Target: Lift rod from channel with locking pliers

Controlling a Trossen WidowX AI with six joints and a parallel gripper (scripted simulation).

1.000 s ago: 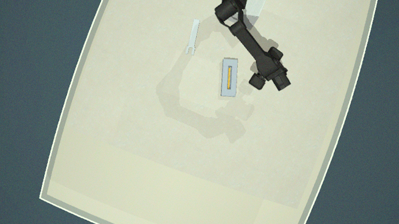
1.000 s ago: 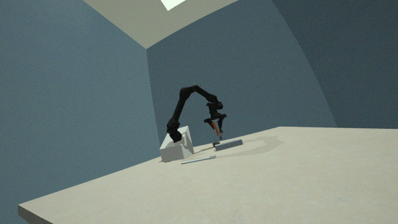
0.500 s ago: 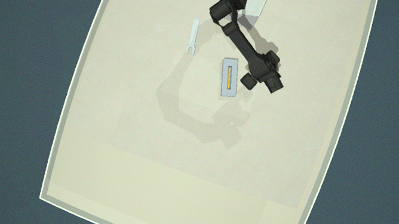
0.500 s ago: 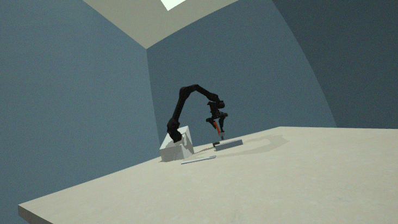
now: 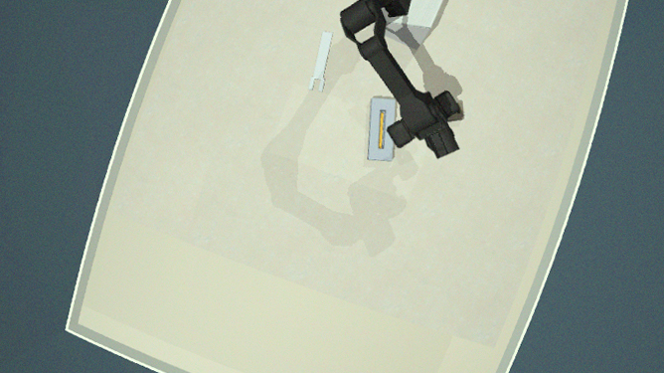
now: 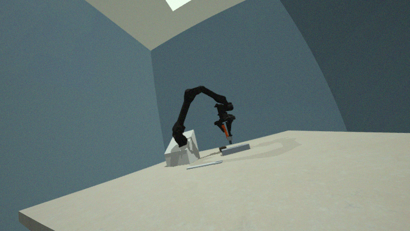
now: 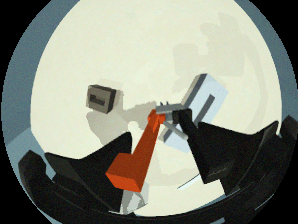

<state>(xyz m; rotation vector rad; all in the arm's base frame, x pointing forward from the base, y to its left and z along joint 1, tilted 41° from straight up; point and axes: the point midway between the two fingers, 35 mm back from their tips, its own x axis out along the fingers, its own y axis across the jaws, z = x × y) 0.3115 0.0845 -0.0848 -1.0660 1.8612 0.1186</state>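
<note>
Right now the grey channel block is 13 cm below my gripper tip, 8 cm to the right of it and 3 cm ahead of it. The rest, counted from my gripper tip: orange handle 1 cm to the left, 1 cm behind; then thin yellow rod 13 cm below, 8 cm to the right, 3 cm ahead; then holster 13 cm below, 11 cm to the left, 8 cm behind.
</note>
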